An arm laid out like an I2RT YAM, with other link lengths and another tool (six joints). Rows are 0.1 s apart.
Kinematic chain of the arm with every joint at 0, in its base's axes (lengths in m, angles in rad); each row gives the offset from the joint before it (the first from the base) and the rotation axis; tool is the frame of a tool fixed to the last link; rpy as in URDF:
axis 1: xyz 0 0 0.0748 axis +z
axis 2: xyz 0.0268 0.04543 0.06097 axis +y
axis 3: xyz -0.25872 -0.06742 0 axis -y
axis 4: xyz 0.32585 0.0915 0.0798 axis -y
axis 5: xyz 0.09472 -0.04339 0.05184 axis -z
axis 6: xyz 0.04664 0 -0.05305 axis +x
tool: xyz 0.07 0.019 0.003 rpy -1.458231 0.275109 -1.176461
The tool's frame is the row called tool.
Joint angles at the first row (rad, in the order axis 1, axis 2, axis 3, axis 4, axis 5, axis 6):
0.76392 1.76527 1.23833 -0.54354 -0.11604 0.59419
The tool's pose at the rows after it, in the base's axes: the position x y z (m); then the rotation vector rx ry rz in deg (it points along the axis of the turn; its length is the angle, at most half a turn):
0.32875 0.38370 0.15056 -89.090 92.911 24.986
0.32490 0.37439 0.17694 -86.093 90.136 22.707
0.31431 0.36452 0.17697 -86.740 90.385 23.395
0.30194 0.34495 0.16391 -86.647 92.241 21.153
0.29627 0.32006 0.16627 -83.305 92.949 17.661
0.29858 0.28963 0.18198 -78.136 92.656 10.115
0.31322 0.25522 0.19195 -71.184 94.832 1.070
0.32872 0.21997 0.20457 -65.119 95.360 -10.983
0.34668 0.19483 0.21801 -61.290 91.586 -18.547
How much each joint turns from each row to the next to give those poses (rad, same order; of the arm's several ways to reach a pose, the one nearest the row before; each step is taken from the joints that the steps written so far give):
-0.00108 -0.10365 -0.04032 0.01897 0.02915 0.00338
-0.00133 -0.09752 -0.04903 0.02600 0.02841 0.01026
-0.00261 -0.04956 -0.04377 -0.01763 -0.01147 -0.00647
-0.00394 -0.07110 -0.09591 0.00466 0.03283 0.00674
-0.02079 -0.11080 -0.09925 0.01886 0.04235 0.02032
-0.03078 -0.13295 -0.08167 0.01419 0.09523 0.01430
-0.05513 -0.07801 -0.04509 0.00852 0.11127 0.02917
-0.05014 -0.06172 -0.03358 0.02510 0.15341 -0.00521
-0.06217 -0.04542 -0.04497 0.11297 0.06288 -0.07029

